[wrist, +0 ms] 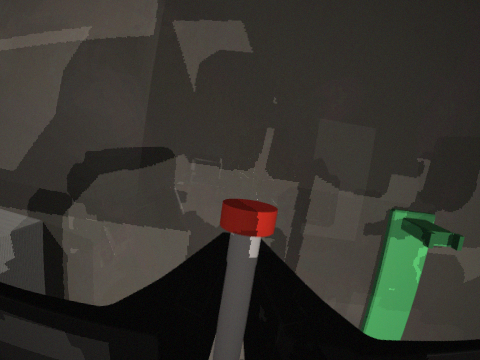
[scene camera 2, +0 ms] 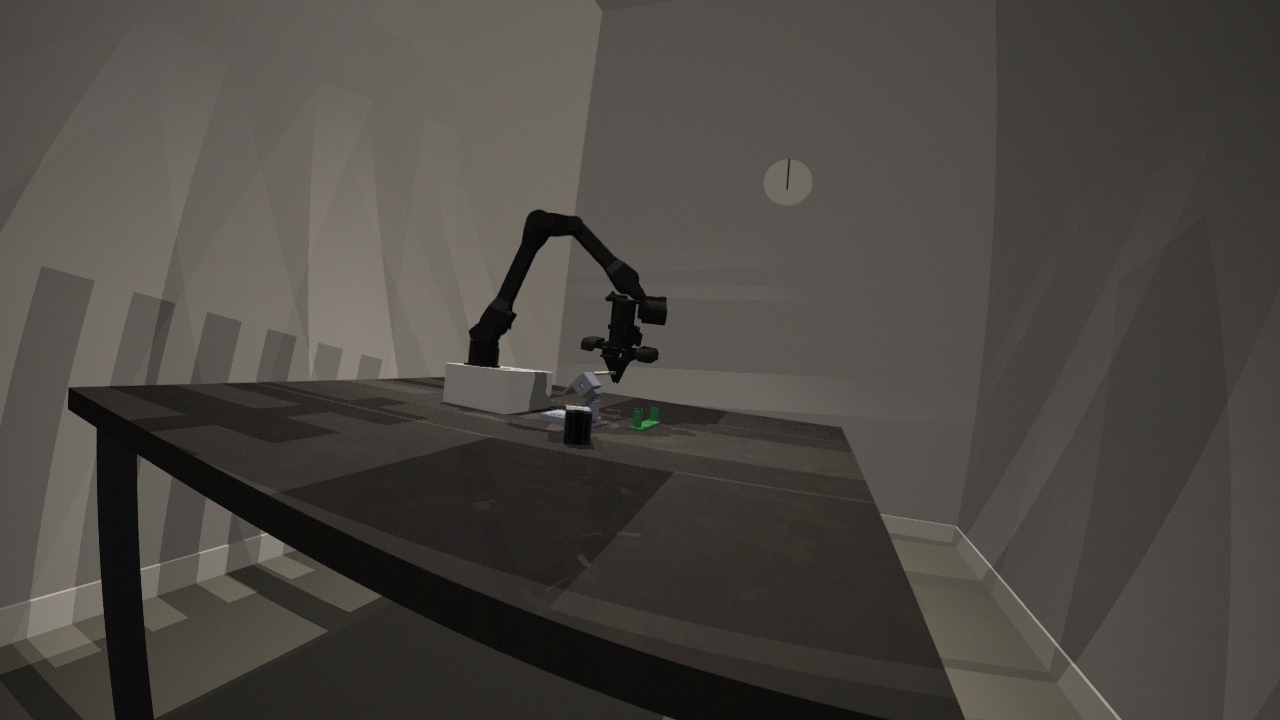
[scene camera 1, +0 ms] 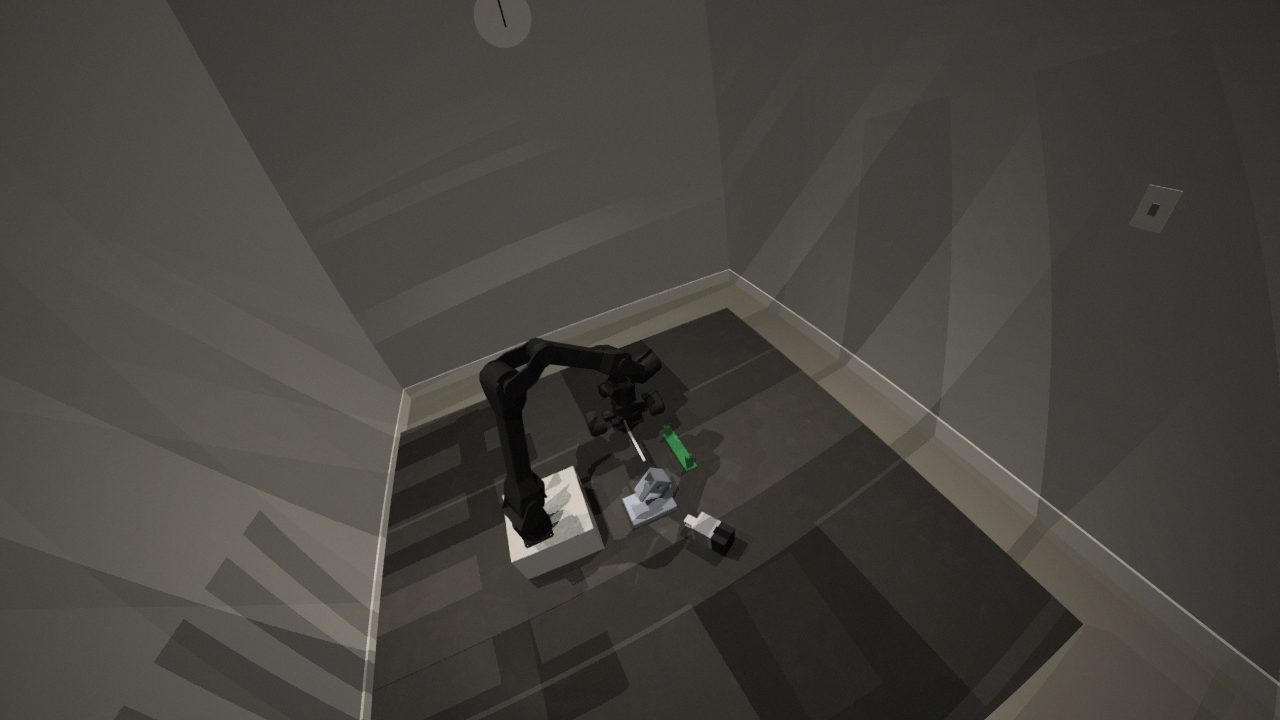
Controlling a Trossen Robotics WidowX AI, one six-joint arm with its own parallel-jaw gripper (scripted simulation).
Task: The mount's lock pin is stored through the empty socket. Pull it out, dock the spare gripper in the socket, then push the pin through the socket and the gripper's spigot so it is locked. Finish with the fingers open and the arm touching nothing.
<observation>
The gripper shows in the wrist view (pixel 239 246), in scene camera 2 and in scene camera 1. A spare gripper shows in scene camera 2 and in scene camera 1; in the wrist view it is out of frame. One and the same spot on the spare gripper: (scene camera 1: pixel 714 534) is (scene camera 2: pixel 573 410). One and the same spot on the gripper: (scene camera 1: pixel 632 422) is (scene camera 2: pixel 618 358).
</observation>
